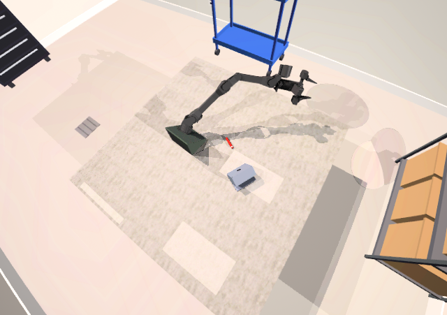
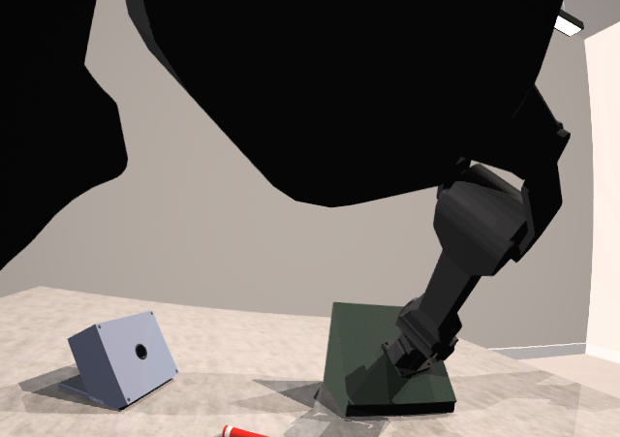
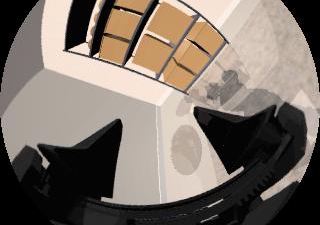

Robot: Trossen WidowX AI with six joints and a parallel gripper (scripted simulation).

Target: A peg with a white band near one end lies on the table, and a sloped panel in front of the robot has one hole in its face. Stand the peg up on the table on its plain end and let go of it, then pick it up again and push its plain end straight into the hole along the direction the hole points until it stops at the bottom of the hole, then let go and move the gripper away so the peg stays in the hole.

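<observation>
Now: gripper tip 33 cm past the peg, 40 cm to the left of it and 24 cm above it. The rest, counted from my gripper tip: sloped panel (19 cm behind, 56 cm to the right, 21 cm below).
</observation>
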